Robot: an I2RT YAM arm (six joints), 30 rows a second.
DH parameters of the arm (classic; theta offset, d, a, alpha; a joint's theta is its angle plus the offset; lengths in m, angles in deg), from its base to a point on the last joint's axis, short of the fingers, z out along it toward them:
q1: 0 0.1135 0.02 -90
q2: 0 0 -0.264 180
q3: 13.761 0 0.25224 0
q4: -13.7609 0 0.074 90
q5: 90 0 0 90
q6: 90 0.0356 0 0
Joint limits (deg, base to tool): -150..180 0..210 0..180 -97..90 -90..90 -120..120
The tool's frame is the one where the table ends.
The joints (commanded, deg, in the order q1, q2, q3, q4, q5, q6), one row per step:
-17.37, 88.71, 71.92, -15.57, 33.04, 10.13
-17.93, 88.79, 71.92, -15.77, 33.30, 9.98
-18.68, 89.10, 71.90, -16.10, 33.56, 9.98
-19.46, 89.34, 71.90, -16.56, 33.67, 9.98
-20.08, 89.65, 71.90, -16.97, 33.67, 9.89
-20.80, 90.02, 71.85, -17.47, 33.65, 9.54
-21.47, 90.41, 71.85, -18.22, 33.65, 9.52
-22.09, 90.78, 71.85, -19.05, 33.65, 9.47
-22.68, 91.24, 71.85, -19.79, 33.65, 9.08
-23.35, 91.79, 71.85, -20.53, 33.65, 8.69
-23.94, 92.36, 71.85, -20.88, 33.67, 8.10
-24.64, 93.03, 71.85, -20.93, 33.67, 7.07
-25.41, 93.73, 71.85, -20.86, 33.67, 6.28
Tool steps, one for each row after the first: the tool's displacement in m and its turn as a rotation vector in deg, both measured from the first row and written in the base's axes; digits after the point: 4 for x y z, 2 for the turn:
-0.0013, -0.0034, -0.0007, -0.12, 0.42, -0.71
-0.0024, -0.0080, -0.0031, -0.05, 1.09, -1.68
-0.0040, -0.0126, -0.0052, 0.12, 1.78, -2.55
-0.0049, -0.0164, -0.0076, 0.31, 2.53, -3.12
-0.0061, -0.0207, -0.0108, 0.47, 3.65, -3.66
-0.0074, -0.0246, -0.0142, 0.86, 4.74, -4.31
-0.0088, -0.0282, -0.0175, 1.26, 5.90, -4.90
-0.0099, -0.0318, -0.0213, 1.53, 7.32, -5.28
-0.0110, -0.0358, -0.0256, 1.85, 8.81, -5.74
-0.0115, -0.0397, -0.0294, 1.95, 10.11, -6.04
-0.0119, -0.0443, -0.0335, 1.84, 11.54, -6.20
-0.0123, -0.0495, -0.0375, 1.82, 12.71, -6.54

